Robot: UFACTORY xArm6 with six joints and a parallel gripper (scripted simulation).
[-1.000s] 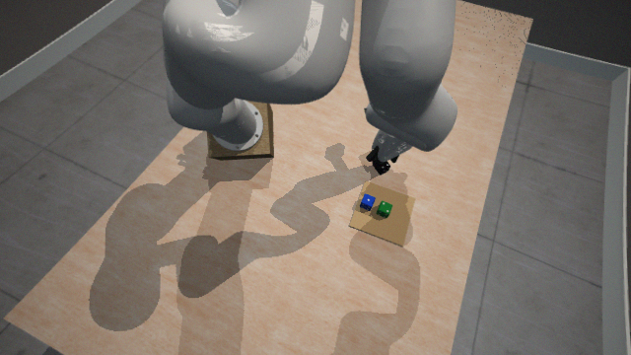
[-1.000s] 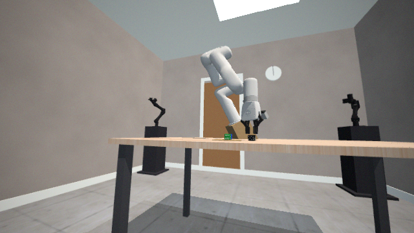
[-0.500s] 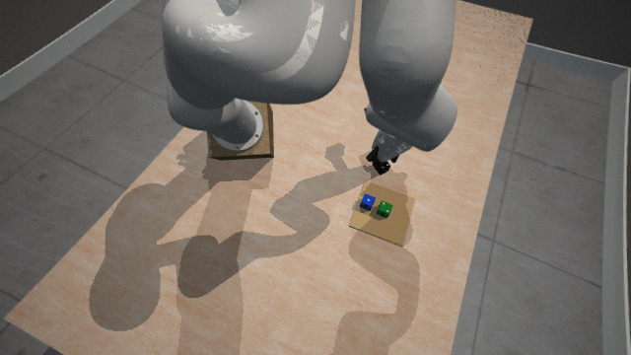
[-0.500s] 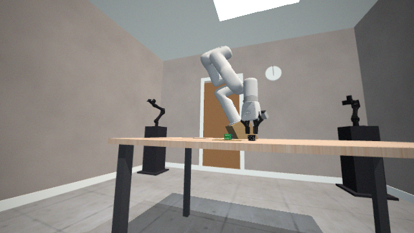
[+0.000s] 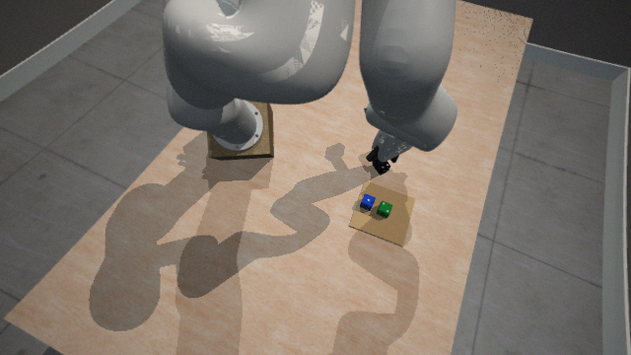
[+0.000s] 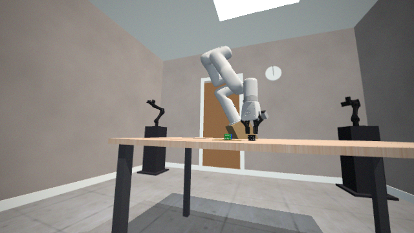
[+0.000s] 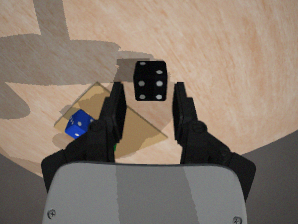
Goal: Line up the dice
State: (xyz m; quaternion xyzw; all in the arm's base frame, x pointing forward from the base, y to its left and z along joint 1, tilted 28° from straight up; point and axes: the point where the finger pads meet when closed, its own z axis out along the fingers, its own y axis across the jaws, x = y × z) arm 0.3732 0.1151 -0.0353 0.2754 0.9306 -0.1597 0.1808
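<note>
Now: hand 40 mm above the black die. Round my hand: tan mat: 120 mm to the right, 50 mm below, 50 mm ahead; then green die: 120 mm to the right, 50 mm ahead, 40 mm below; then blue die: 120 mm to the right, 40 mm below.
</note>
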